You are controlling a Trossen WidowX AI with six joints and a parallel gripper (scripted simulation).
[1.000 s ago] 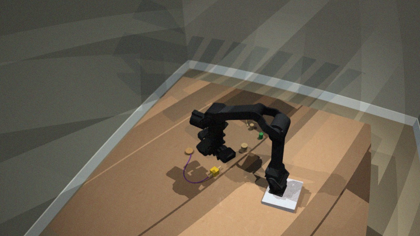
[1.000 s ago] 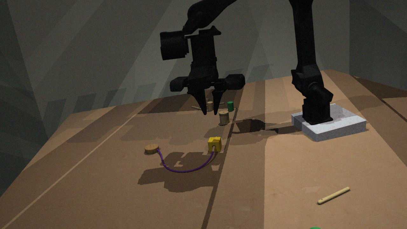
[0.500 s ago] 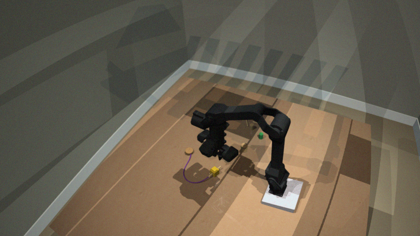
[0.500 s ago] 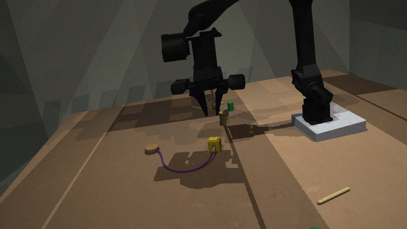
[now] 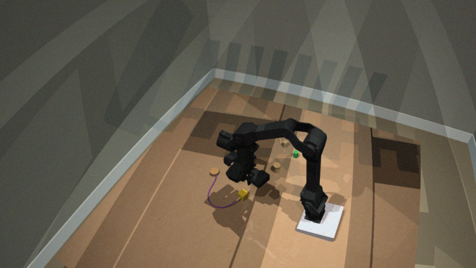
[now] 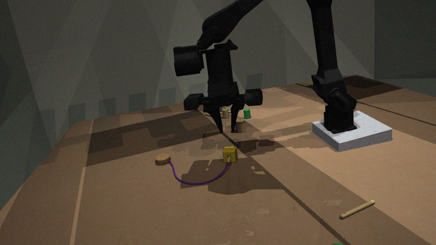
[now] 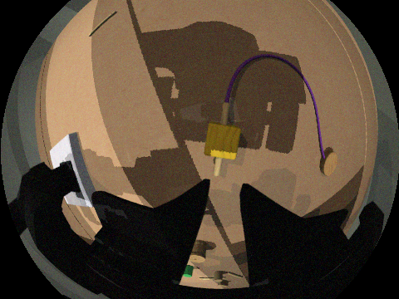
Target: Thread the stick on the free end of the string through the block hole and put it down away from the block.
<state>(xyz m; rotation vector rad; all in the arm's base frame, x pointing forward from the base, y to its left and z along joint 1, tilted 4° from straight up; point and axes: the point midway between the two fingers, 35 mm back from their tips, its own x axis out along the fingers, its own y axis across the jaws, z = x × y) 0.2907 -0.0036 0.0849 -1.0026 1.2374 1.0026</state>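
My gripper tip is 3 cm to the right of the yellow block and 5 cm above it. Round my gripper tip: round wooden button: 18 cm ahead, 3 cm to the right, 6 cm below; then green cylinder: 9 cm behind, 28 cm to the right, 5 cm below; then short wooden cylinder: 5 cm behind, 16 cm to the right, 5 cm below.
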